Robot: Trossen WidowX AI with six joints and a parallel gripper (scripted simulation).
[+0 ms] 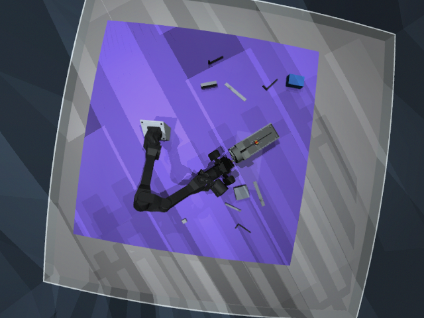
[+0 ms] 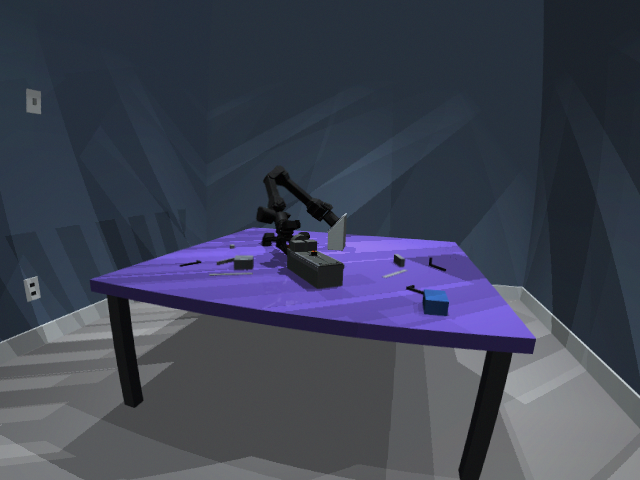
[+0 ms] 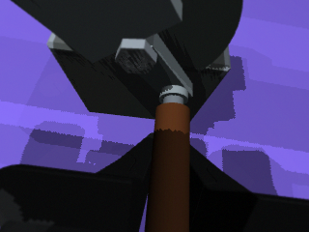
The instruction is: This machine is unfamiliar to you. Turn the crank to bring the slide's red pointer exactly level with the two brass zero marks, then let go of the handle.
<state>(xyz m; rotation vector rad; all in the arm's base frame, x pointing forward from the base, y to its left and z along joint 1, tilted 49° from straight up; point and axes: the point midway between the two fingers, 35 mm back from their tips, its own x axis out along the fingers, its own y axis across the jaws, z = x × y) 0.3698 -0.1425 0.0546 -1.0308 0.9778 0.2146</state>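
Now: the brown crank handle 3 cm above my gripper tip, 2 cm behind it and 1 cm to the right of it. Also, from my gripper tip: dark L-shaped key 37 cm to the right, 9 cm ahead, 3 cm below; red pointer 12 cm ahead, 11 cm to the left, 5 cm above; grey block 16 cm to the right, 8 cm ahead, 2 cm below.
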